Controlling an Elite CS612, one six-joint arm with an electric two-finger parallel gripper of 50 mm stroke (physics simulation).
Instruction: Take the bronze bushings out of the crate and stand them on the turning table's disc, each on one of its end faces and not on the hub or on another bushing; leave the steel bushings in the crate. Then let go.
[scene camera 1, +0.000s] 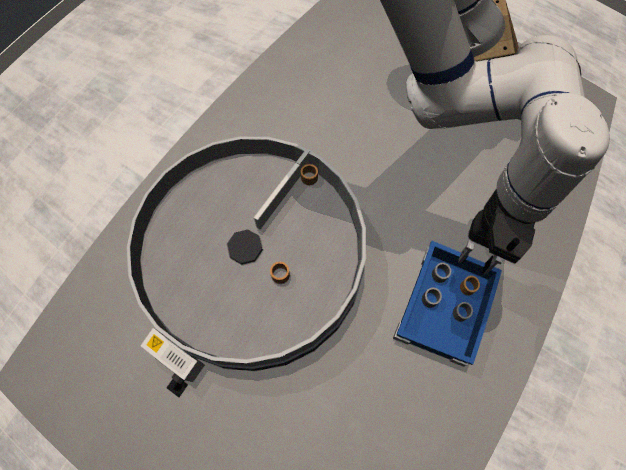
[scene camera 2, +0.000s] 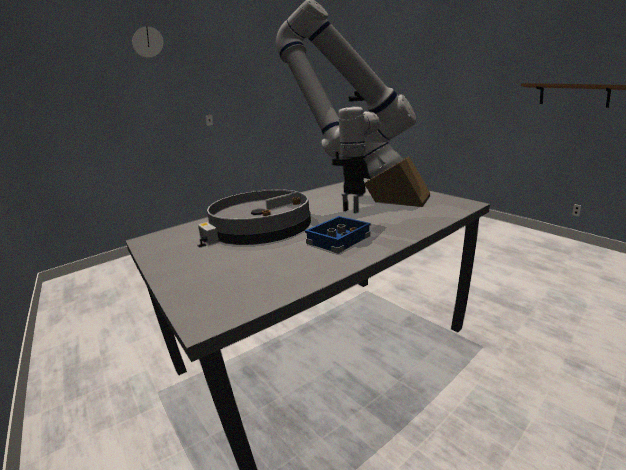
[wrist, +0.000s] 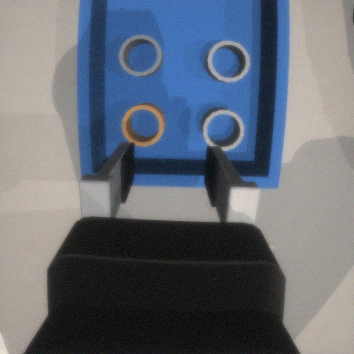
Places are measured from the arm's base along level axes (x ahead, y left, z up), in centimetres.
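Pixels of known places: gripper, fingertip midpoint: (scene camera 1: 473, 263) (scene camera 2: 350, 211) (wrist: 169, 162); arm's base, origin of the base link: (scene camera 1: 465, 31) (scene camera 2: 387, 169).
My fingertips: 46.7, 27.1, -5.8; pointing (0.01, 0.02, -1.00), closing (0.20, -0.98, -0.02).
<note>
For each thing: its middle in the pictures, then the offset to it from my fingertips, as dx, dy, dz. "spot": a spot on its surface instead.
- blue crate, body centre: (wrist: 182, 56) (scene camera 1: 448, 304) (scene camera 2: 338, 233) +6.5, +0.8, -6.4
- bronze, body centre: (wrist: 221, 127) (scene camera 1: 441, 272) +1.9, -3.6, -7.1
- second bronze bushing, body centre: (scene camera 1: 280, 272) (scene camera 2: 266, 214) +21.0, -26.4, -2.3
- disc, body centre: (scene camera 1: 245, 247) (scene camera 2: 258, 213) +20.9, -34.7, -3.7
- dark hub, body centre: (scene camera 1: 244, 246) +20.9, -34.7, -3.2
- third bronze bushing, body centre: (scene camera 1: 309, 174) (scene camera 2: 296, 201) +2.7, -34.2, -2.3
- straight bar, surface spot: (scene camera 1: 280, 189) (scene camera 2: 280, 196) spot: +9.7, -35.3, +0.8
- white box, surface spot: (scene camera 1: 169, 354) spot: +44.2, -32.4, -3.0
My gripper (scene camera 1: 474, 267) (scene camera 2: 350, 210) (wrist: 169, 162) is open and empty, above the end of the blue crate (scene camera 1: 434, 328) (scene camera 2: 323, 243) (wrist: 282, 100). In the crate a bronze bushing (scene camera 1: 470, 292) (wrist: 125, 126) stands on end, ahead of the left finger in the wrist view. Three steel bushings stand there too: one beside the bronze (scene camera 1: 441, 279) (wrist: 242, 130), and two farther from the gripper. A second bronze bushing (scene camera 1: 279, 281) (scene camera 2: 265, 212) stands on the disc (scene camera 1: 202, 283), apart from the dark hub (scene camera 1: 244, 246). A third bronze bushing (scene camera 1: 309, 181) (scene camera 2: 296, 200) stands on the disc beside the bar, near the outer wall.
A raised wall (scene camera 1: 363, 232) (scene camera 2: 262, 225) rings the disc, and a straight bar (scene camera 1: 280, 189) (scene camera 2: 280, 199) runs inward from it. A white box (scene camera 1: 169, 354) with a warning label sits outside the wall. The arm's wooden mount (scene camera 1: 498, 48) (scene camera 2: 396, 184) stands behind the crate.
</note>
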